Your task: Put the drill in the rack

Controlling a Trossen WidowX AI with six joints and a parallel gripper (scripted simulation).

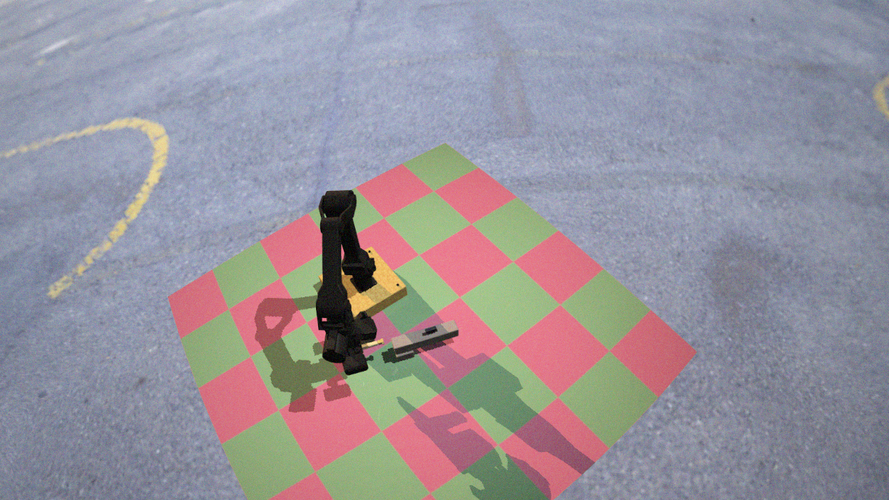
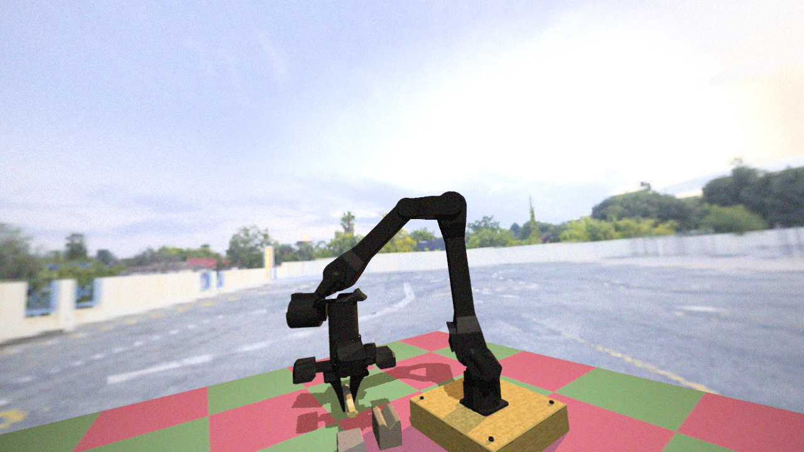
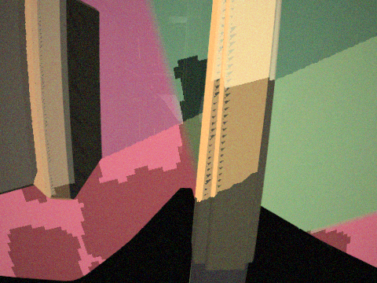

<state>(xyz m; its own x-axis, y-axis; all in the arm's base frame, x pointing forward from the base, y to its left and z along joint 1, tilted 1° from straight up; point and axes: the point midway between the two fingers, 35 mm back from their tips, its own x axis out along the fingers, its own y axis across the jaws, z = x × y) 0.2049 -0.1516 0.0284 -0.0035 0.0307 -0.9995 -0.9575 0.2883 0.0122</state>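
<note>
Right now my gripper tip is 50 mm to the right of the notched rack, 50 mm past it and 30 mm above it. Round my gripper tip: dark key (210 mm to the left, 70 mm ahead, 10 mm above); then long grey block (190 mm to the left, 70 mm ahead); then drill (40 mm to the left, 30 mm above, 10 mm ahead).
</note>
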